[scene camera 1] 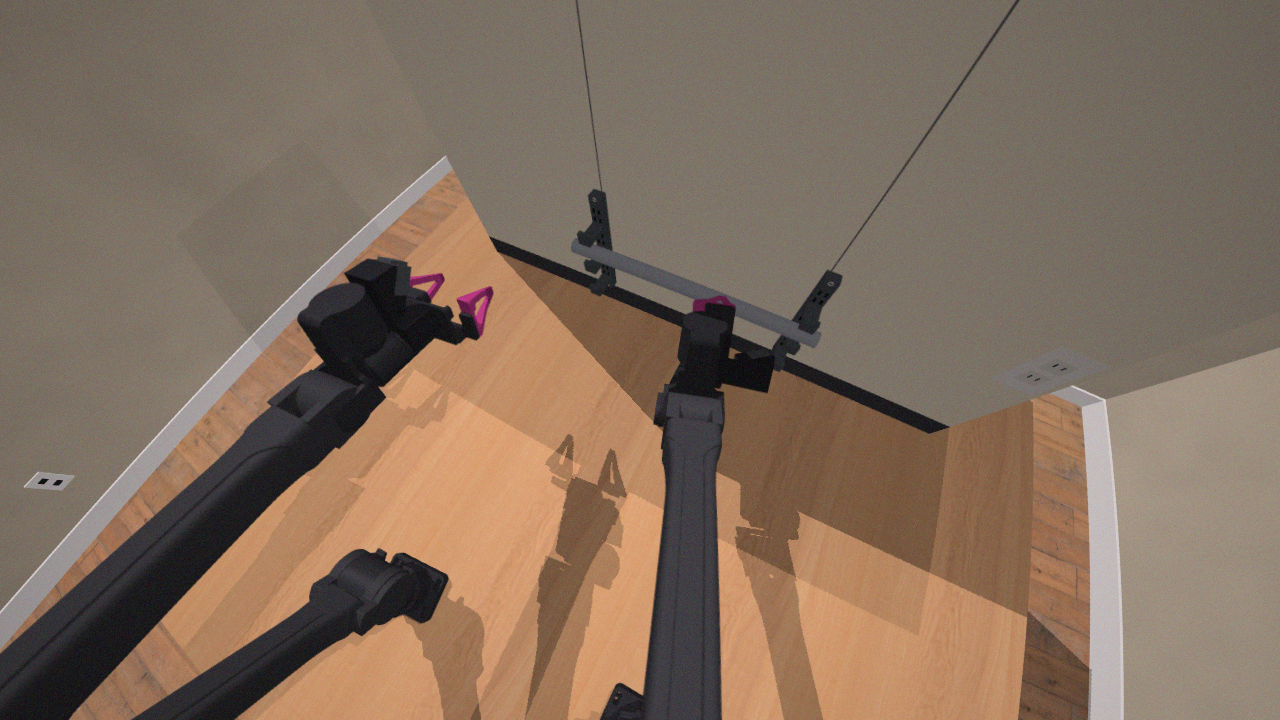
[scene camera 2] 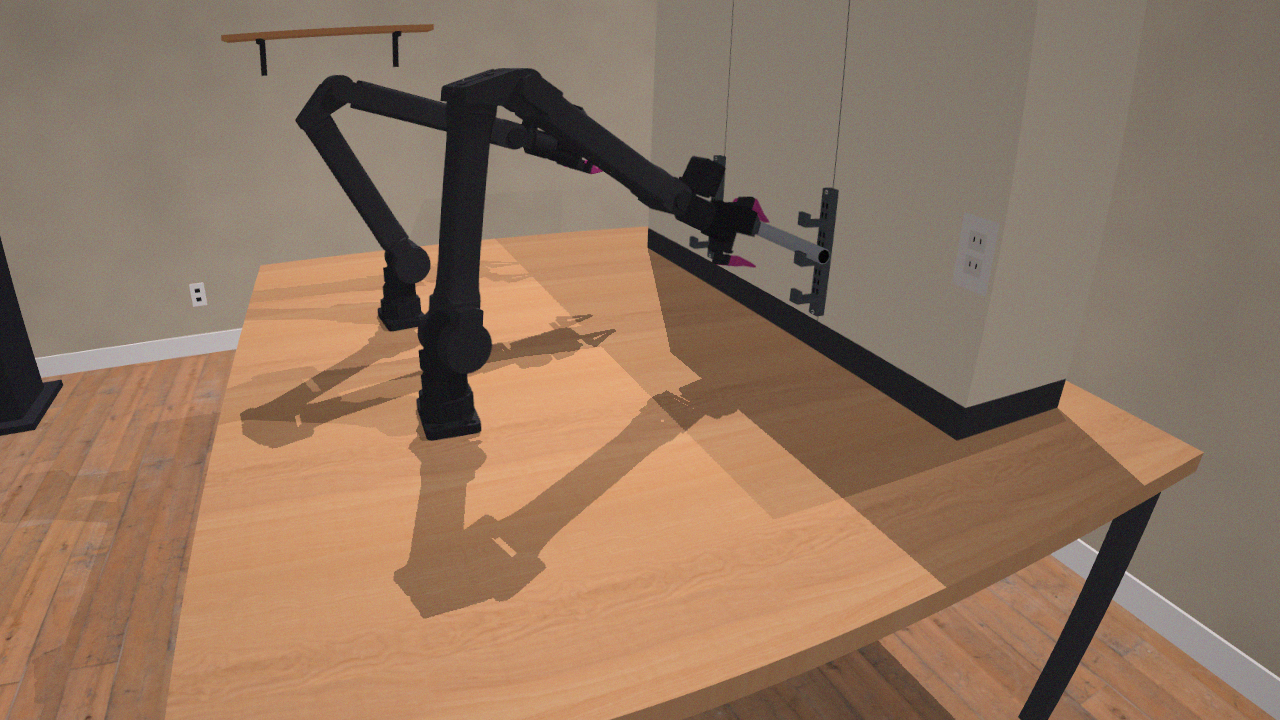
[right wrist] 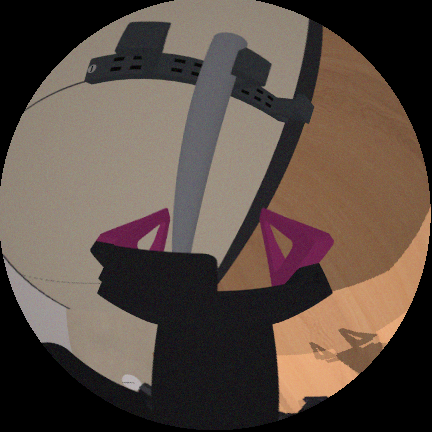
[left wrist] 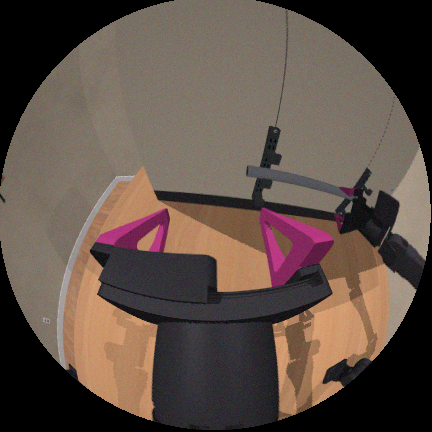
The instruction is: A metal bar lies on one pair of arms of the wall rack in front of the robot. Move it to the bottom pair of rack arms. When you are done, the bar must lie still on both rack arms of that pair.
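The grey metal bar point(scene camera 1: 653, 273) point(scene camera 2: 792, 241) point(left wrist: 300, 182) point(right wrist: 205, 125) lies across the middle arms of the dark wall rack point(scene camera 1: 597, 210) point(scene camera 2: 828, 223) point(left wrist: 270, 142). In scene camera 2 the bottom arm point(scene camera 2: 799, 296) of the nearer bracket shows below the bar. My right gripper point(scene camera 1: 713, 304) point(scene camera 2: 750, 236) point(left wrist: 337, 200) point(right wrist: 214, 212) is open at the bar, nearer its right end in scene camera 1. Its fingers stand above and below the bar, which passes nearer the upper finger. My left gripper point(scene camera 1: 465, 282) point(scene camera 2: 594, 167) point(left wrist: 214, 212) is open and empty, away from the bar.
The rack brackets hang on thin cords against the beige wall. A black strip point(scene camera 1: 859, 394) point(scene camera 2: 877, 376) runs along the wall's foot at the back of the wooden table point(scene camera 2: 537, 644). Wall outlets point(scene camera 2: 973, 253) sit to the right of the rack in scene camera 2.
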